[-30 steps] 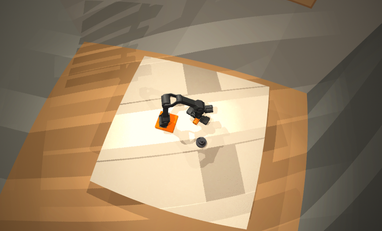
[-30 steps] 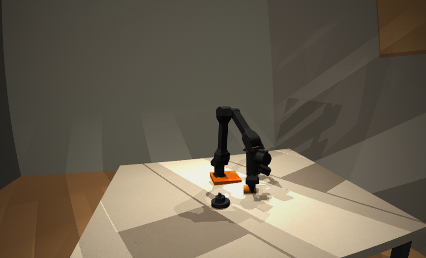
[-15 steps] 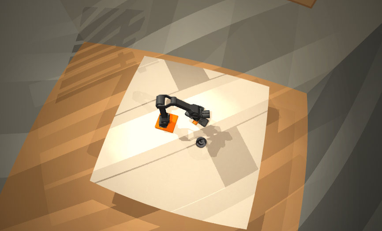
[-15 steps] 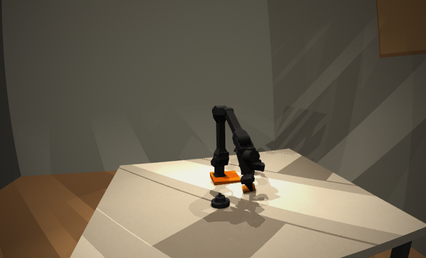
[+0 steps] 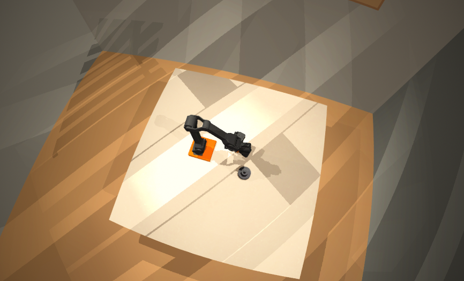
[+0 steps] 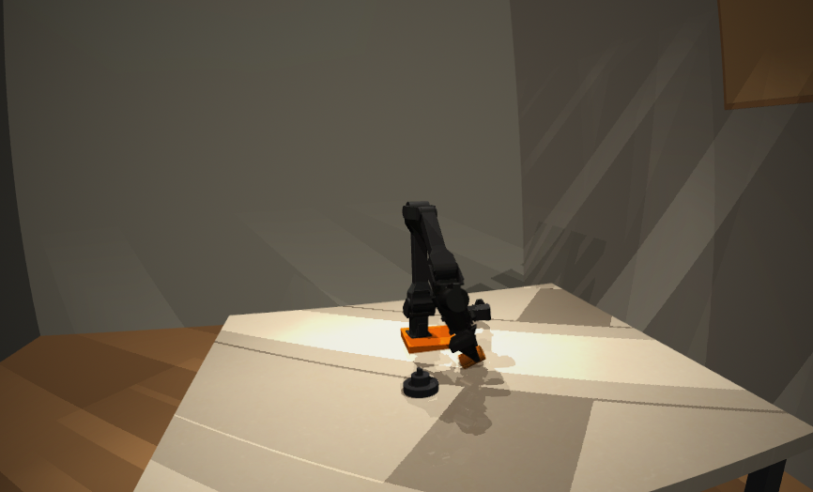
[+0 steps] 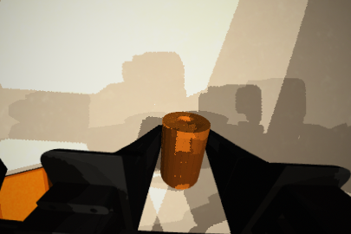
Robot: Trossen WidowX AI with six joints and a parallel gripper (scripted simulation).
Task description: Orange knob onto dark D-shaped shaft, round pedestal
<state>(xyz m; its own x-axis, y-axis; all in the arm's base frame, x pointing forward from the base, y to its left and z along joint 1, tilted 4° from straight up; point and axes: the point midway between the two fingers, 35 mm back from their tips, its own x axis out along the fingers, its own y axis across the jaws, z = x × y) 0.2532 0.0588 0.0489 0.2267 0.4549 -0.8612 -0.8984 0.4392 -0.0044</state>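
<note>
The dark round pedestal is 18 cm to the right of my gripper tip and 6 cm ahead of it. Round my gripper tip: orange knob: 2 cm to the right, 1 cm behind.
</note>
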